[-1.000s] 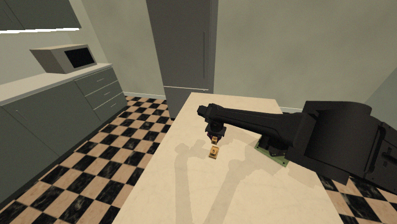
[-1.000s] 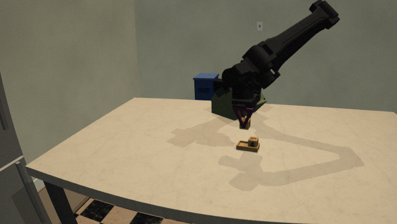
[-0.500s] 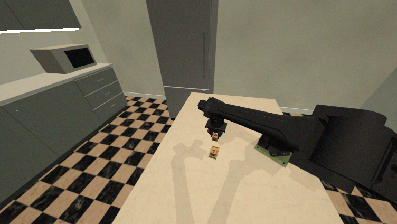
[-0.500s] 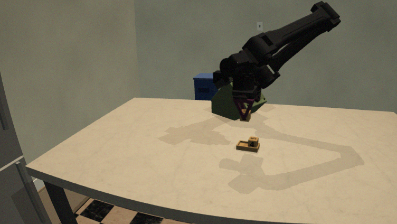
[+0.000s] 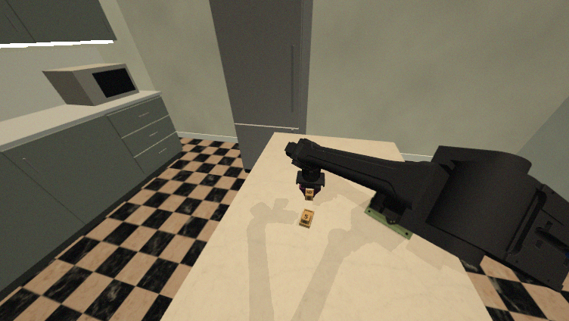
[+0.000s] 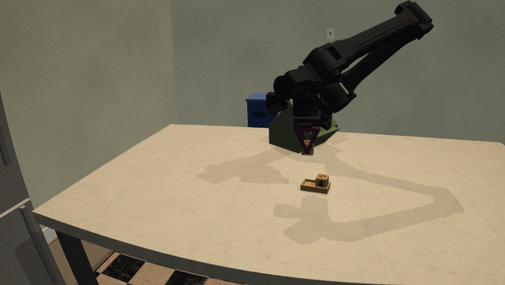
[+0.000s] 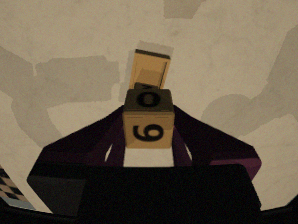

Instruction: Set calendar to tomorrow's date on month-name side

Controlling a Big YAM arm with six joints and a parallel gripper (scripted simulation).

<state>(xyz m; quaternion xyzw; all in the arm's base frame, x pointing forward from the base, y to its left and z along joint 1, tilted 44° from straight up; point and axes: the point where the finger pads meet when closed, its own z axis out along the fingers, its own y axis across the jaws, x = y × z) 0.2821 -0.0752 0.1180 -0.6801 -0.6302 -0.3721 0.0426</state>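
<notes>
My gripper is now 120 mm above the wooden tray and 30 mm to the right of it. From my hand the other things lie so: cube: right at my hand.
</notes>
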